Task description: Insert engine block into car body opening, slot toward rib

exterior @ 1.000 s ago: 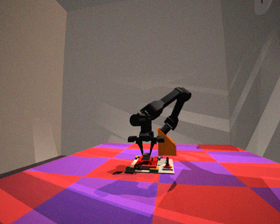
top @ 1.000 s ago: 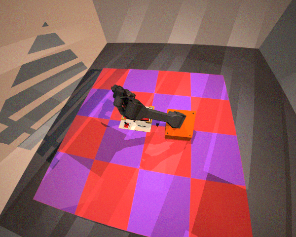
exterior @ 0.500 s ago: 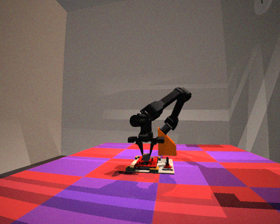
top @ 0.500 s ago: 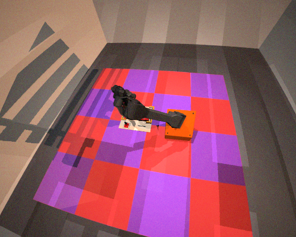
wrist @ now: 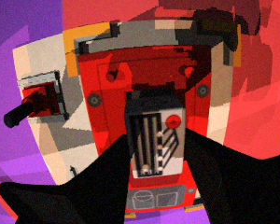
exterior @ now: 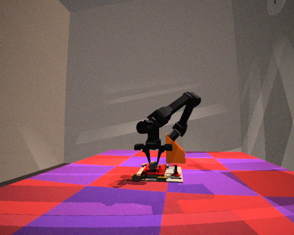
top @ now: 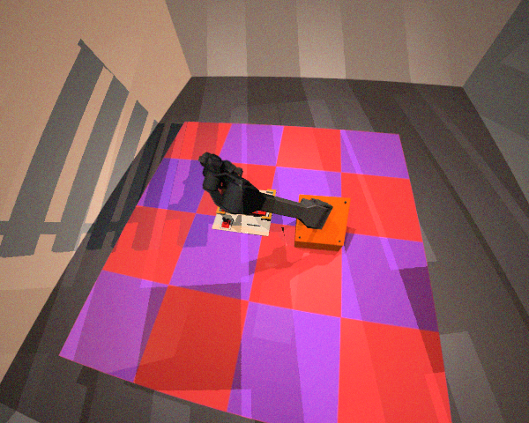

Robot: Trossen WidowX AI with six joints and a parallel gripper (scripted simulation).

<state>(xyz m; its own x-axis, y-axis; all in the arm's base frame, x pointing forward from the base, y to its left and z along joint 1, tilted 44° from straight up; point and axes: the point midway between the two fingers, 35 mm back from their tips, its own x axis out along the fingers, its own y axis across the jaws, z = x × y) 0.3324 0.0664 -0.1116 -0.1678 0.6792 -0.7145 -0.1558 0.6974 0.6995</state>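
My gripper tip is now 110 mm to the right of the stand and 20 mm above it. Also, from my gripper tip: engine block (10 mm below).
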